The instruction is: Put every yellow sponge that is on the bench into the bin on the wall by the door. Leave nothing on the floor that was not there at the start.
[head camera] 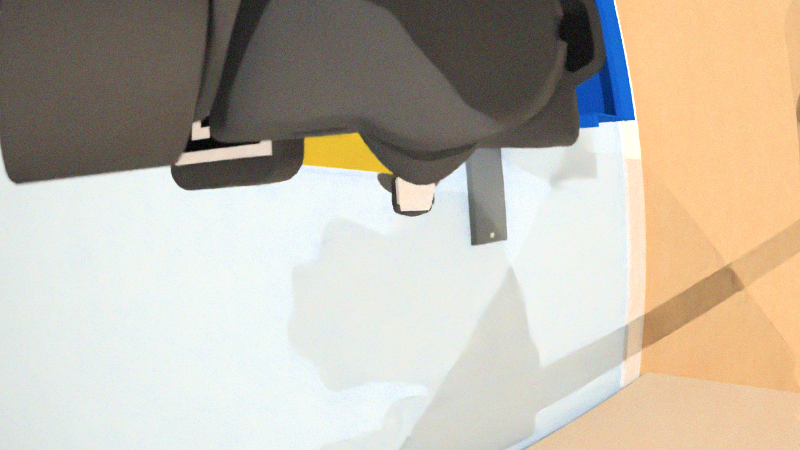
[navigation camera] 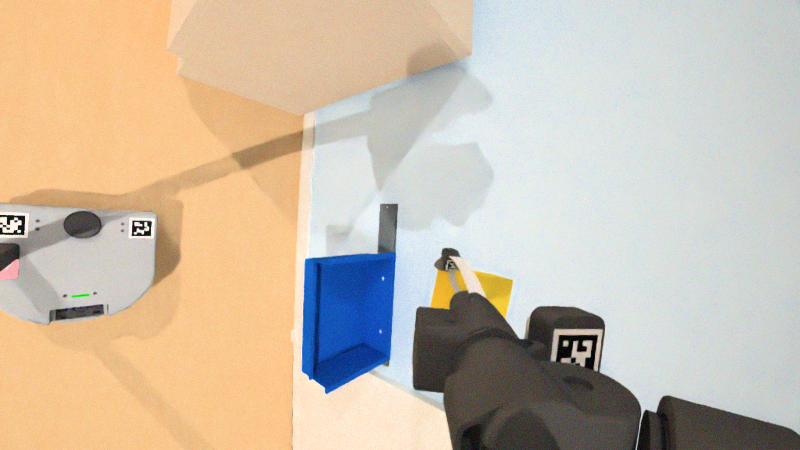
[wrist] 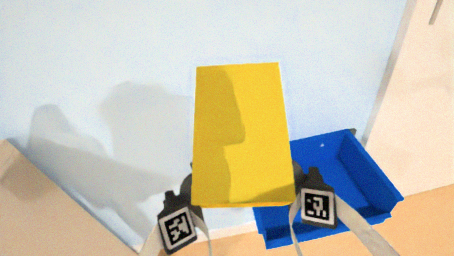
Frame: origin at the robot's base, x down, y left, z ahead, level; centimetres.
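Where they show: gripper, between the fingertips: (navigation camera: 444,287); robot's base, origin of its link: (navigation camera: 83,223).
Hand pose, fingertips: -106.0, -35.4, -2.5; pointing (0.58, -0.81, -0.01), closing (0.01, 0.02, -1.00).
Each offset is from my fingertips to the top centre of the thing, as dx, dy, dz. "*": to the spot under its first point.
A yellow sponge {-8.0, -1.7, -0.6} (head camera: 341,150) (navigation camera: 497,288) (wrist: 260,115) is held between the two fingertips of my gripper (wrist: 241,183), which is shut on it. In the head and navigation views the dark wrist hides much of the sponge. The blue bin {+42.7, -27.6, -14.4} (head camera: 593,106) (navigation camera: 346,313) (wrist: 345,175) is fixed to the wall. In the navigation view the bin is left of the sponge, apart from it in the picture. In the wrist view it shows behind the sponge's lower right corner and the right finger. The bin's inside looks empty in the navigation view. The bench does not show.
A pale wooden unit (navigation camera: 313,50) (head camera: 699,414) (wrist: 25,195) stands against the light blue wall (navigation camera: 643,139). A dark grey strip {* +45.9, -40.7, +8.0} (head camera: 486,195) (navigation camera: 387,229) is on the wall beside the bin. My base (navigation camera: 111,263) is on the floor at the left. A pale door (wrist: 425,100) is beside the bin.
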